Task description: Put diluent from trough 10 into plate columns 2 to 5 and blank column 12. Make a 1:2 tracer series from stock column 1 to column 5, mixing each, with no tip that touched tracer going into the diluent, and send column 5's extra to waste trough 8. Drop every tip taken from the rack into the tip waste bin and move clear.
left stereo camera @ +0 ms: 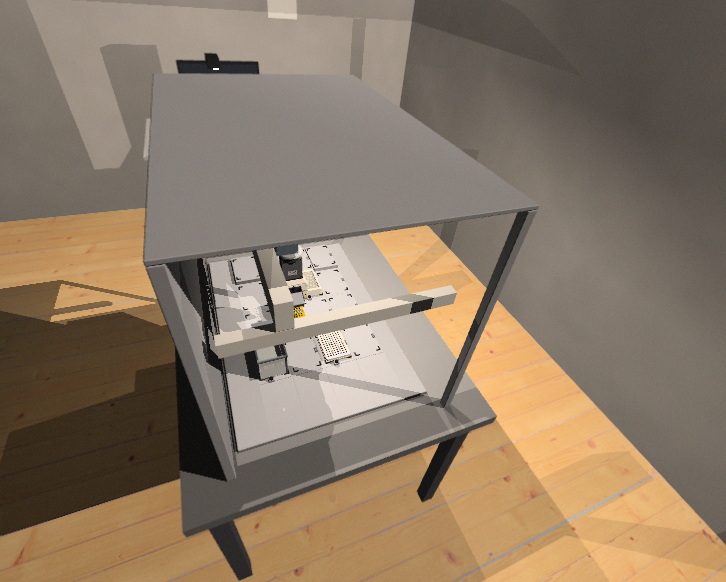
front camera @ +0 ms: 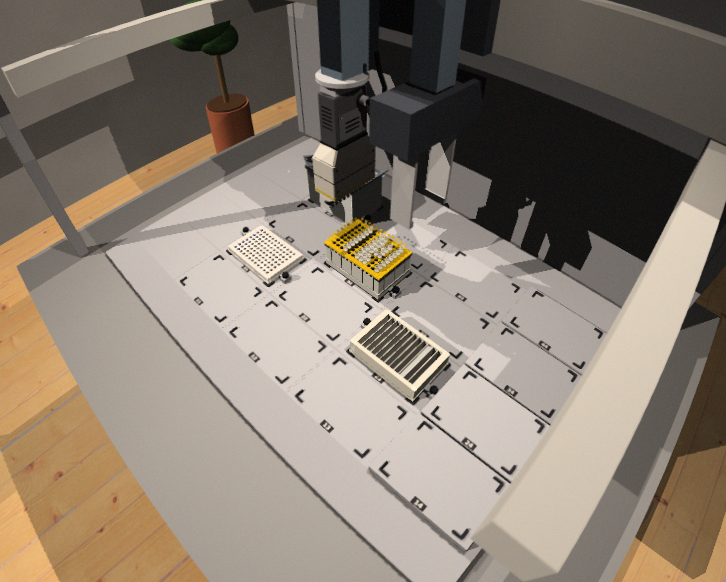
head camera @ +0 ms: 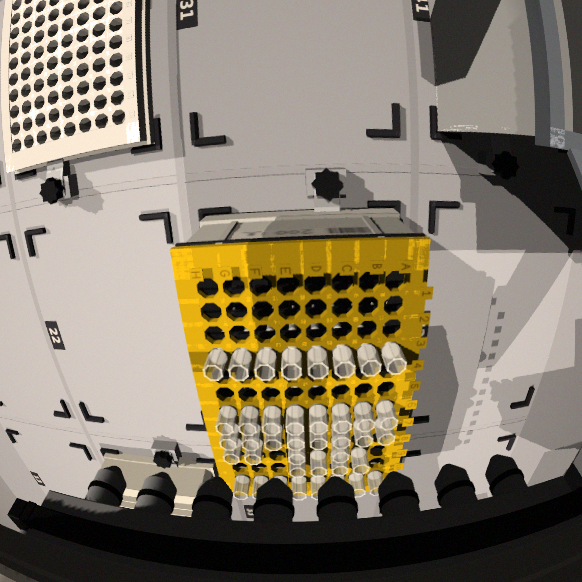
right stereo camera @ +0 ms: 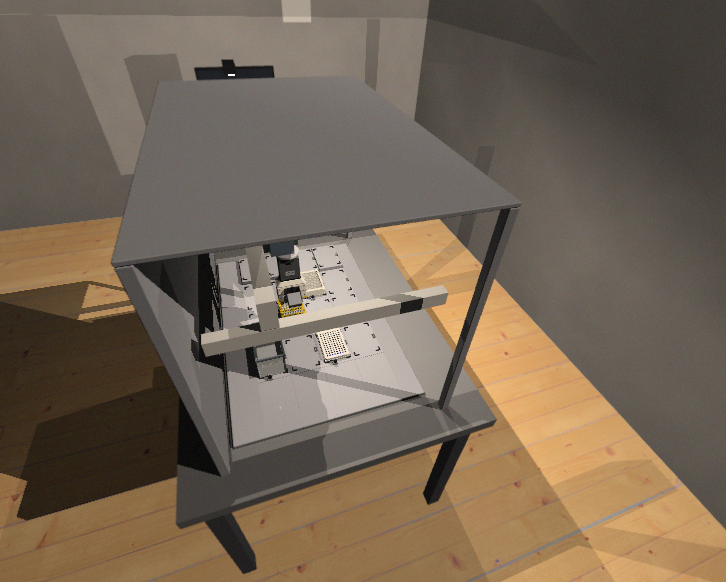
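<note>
Left stereo camera view, a grey enclosure roof (left stereo camera: 237, 162), an upright post (left stereo camera: 523, 220). Right stereo camera view, the grey enclosure roof (right stereo camera: 227, 164), the upright post (right stereo camera: 506, 219).
</note>
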